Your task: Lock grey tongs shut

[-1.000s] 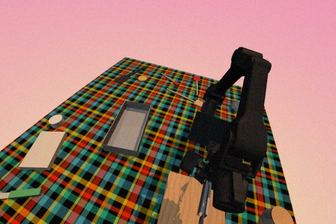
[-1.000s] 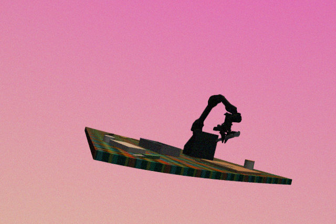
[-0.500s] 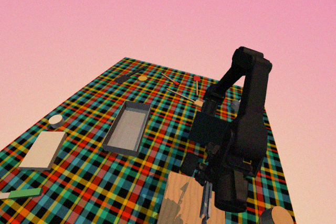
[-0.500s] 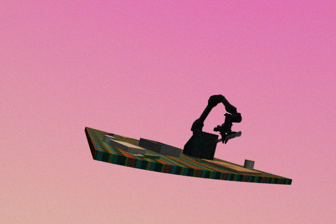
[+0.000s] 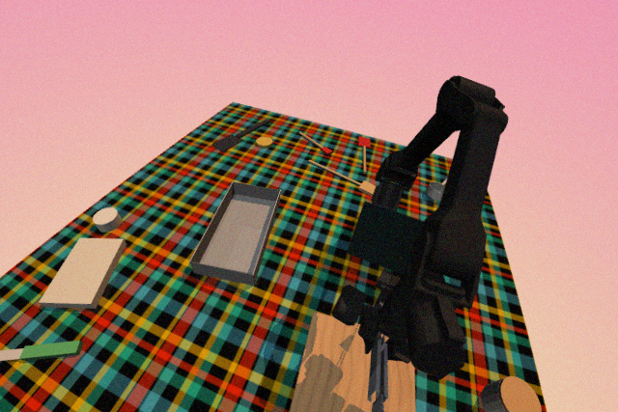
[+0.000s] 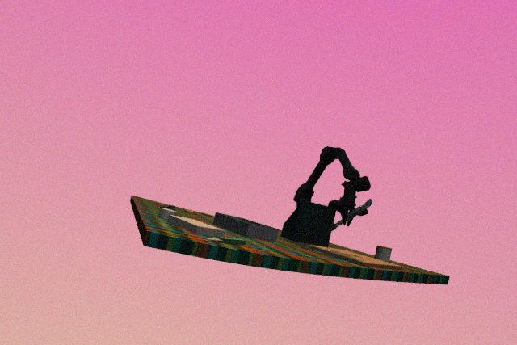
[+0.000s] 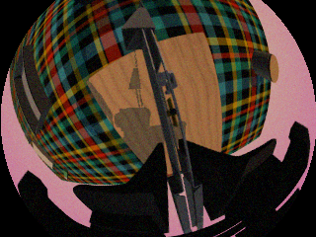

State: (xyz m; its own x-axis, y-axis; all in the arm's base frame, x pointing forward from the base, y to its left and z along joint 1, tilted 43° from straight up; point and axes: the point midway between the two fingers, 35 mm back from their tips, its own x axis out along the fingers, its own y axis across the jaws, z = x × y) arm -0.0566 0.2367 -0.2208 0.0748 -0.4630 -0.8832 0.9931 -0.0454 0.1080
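The wooden board lies 20 mm behind my gripper tip, 80 mm to the left of it and 130 mm below it. Also, from my gripper tip: pale block: 680 mm ahead, 100 mm to the left, 120 mm below; then green-handled tool: 620 mm ahead, 280 mm to the left, 130 mm below; then grey roasting tin: 410 mm ahead, 200 mm to the right, 110 mm below.
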